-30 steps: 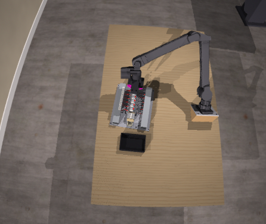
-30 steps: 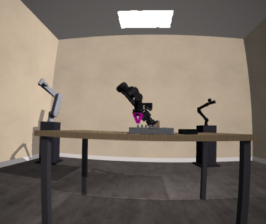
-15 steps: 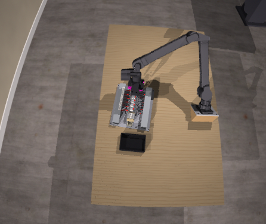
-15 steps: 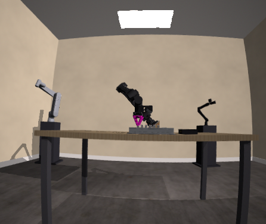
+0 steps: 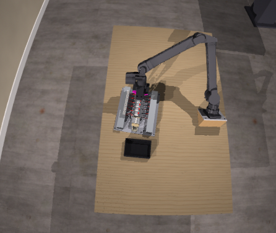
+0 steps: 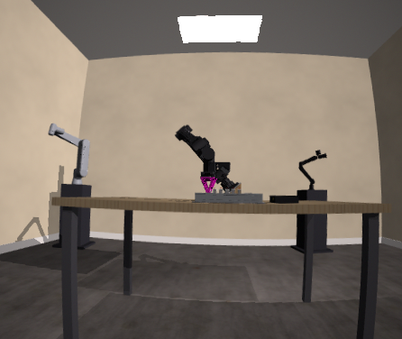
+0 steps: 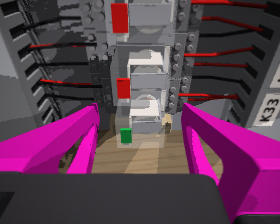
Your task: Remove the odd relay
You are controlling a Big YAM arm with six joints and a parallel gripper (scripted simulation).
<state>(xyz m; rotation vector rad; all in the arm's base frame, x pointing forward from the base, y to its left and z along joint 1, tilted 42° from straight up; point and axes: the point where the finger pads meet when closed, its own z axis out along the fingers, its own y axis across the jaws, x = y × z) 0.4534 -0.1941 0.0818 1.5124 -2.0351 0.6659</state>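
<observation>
Now: hand right at the relay. The rest, counted from my hand: black tray: 50 mm ahead, 370 mm to the left, 40 mm below.
</observation>
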